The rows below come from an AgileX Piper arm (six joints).
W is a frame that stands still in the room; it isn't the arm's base.
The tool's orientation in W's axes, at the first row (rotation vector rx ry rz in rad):
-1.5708 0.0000 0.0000
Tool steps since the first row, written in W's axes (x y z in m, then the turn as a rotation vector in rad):
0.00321 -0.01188 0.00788 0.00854 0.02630 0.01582
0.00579 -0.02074 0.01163 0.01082 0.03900 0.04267
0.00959 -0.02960 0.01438 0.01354 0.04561 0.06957
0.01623 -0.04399 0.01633 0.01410 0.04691 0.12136
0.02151 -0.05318 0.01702 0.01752 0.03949 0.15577
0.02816 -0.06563 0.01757 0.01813 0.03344 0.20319
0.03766 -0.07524 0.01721 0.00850 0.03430 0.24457
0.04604 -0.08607 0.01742 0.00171 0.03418 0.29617
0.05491 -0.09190 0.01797 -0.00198 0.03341 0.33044
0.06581 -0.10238 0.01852 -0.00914 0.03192 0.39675
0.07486 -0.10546 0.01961 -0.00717 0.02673 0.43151
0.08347 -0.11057 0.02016 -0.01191 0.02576 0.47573
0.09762 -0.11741 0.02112 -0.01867 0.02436 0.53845
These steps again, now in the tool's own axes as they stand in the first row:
0.00321 -0.00788 -0.01188 0.00854 -0.01582 0.02630
0.00579 -0.01163 -0.02074 0.01082 -0.04267 0.03900
0.00959 -0.01438 -0.02960 0.01354 -0.06957 0.04561
0.01623 -0.01633 -0.04399 0.01410 -0.12136 0.04691
0.02151 -0.01702 -0.05318 0.01752 -0.15577 0.03949
0.02816 -0.01757 -0.06563 0.01813 -0.20319 0.03344
0.03766 -0.01721 -0.07524 0.00850 -0.24457 0.03430
0.04604 -0.01742 -0.08607 0.00171 -0.29617 0.03418
0.05491 -0.01797 -0.09190 -0.00198 -0.33044 0.03341
0.06581 -0.01852 -0.10238 -0.00914 -0.39675 0.03192
0.07486 -0.01961 -0.10546 -0.00717 -0.43151 0.02673
0.08347 -0.02016 -0.11057 -0.01191 -0.47573 0.02576
0.09762 -0.02112 -0.11741 -0.01867 -0.53845 0.02436

